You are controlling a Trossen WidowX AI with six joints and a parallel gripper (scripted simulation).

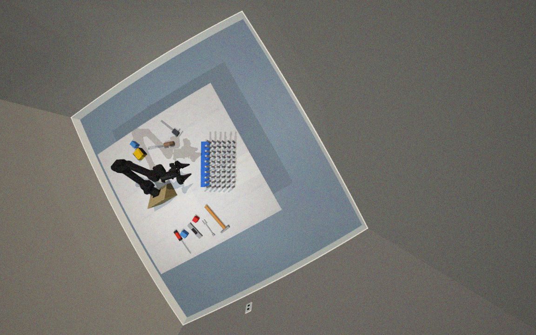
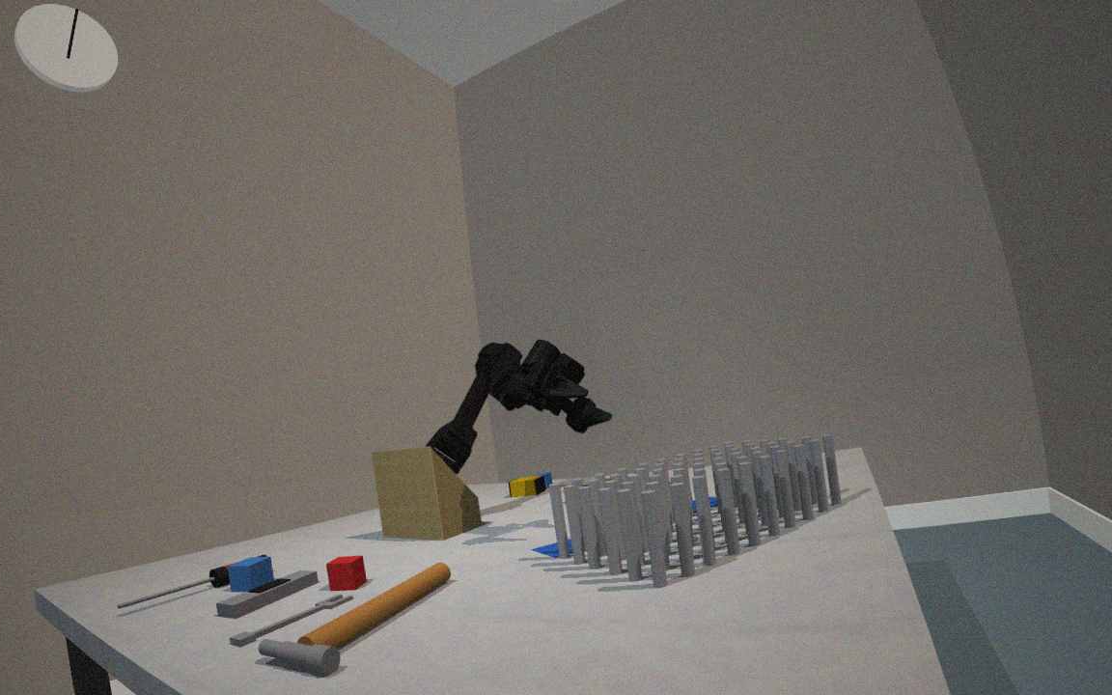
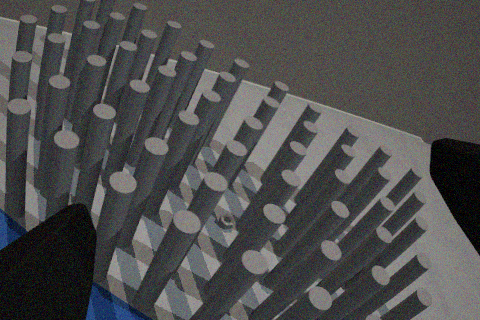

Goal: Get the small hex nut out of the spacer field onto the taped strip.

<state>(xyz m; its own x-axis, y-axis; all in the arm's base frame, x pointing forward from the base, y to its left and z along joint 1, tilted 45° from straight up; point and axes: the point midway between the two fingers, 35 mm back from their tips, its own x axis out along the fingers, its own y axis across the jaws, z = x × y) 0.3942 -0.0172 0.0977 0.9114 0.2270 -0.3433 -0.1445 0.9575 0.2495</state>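
My gripper tip is now 4 cm short of the blue taped strip, 3 cm to the right of it and 22 cm above it. Round my gripper tip: wrench 16 cm behind, 51 cm to the right, 21 cm below; then grey bar 28 cm behind, 48 cm to the right, 20 cm below; then red cube 22 cm behind, 39 cm to the right, 20 cm below.
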